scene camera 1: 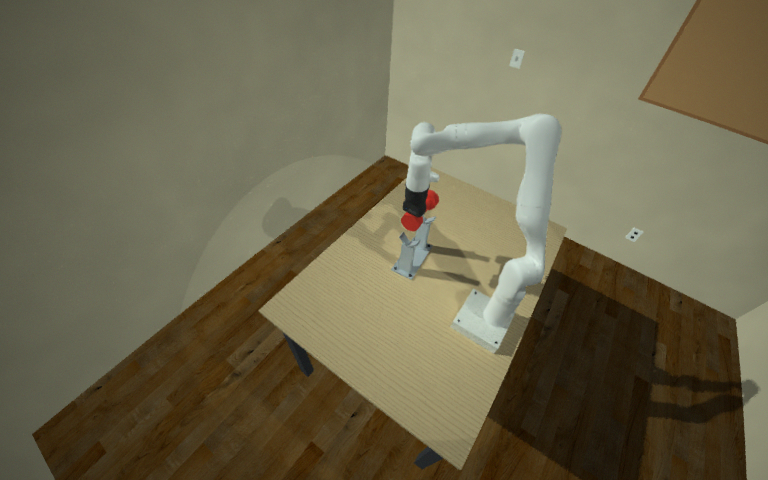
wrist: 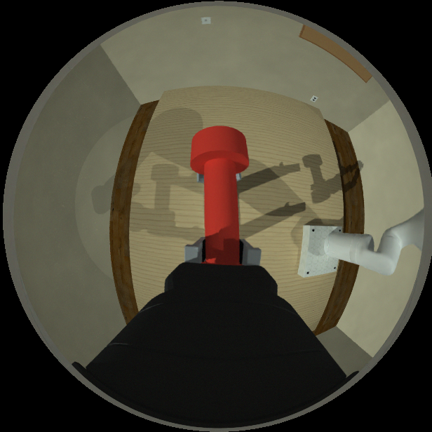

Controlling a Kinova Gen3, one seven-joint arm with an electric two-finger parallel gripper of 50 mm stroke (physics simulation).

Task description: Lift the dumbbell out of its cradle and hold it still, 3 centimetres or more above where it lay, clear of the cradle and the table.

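Where they show: arm's base, origin of the base link: (scene camera 1: 495, 316).
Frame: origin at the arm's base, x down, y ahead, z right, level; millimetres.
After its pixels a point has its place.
The red dumbbell (scene camera 1: 411, 221) {x -272, y 409, z 12 mm} (wrist: 220, 200) is held by its bar, about level, above the cradle. In the wrist view one round end and the bar show; the other end is hidden by the gripper body. My gripper (scene camera 1: 417, 216) {x -237, y 414, z 64 mm} (wrist: 222, 246) is shut on the dumbbell's bar, with a grey finger on each side in the wrist view. The grey cradle (scene camera 1: 406, 259) {x -45, y 407, z 19 mm} stands on the table (scene camera 1: 362, 333) {x 47, y 401, z -312 mm}, its two forked posts empty. In the scene view a gap shows between the dumbbell's near end and the near fork. In the wrist view the cradle is mostly hidden under the dumbbell.
The arm's white base plate (scene camera 1: 472, 328) {x 0, y 58, z -94 mm} (wrist: 312, 265) is on the table, to the right of the cradle in the scene view. Shadows of the arm, dumbbell and cradle fall across the table. Walls rise behind the table and on its left.
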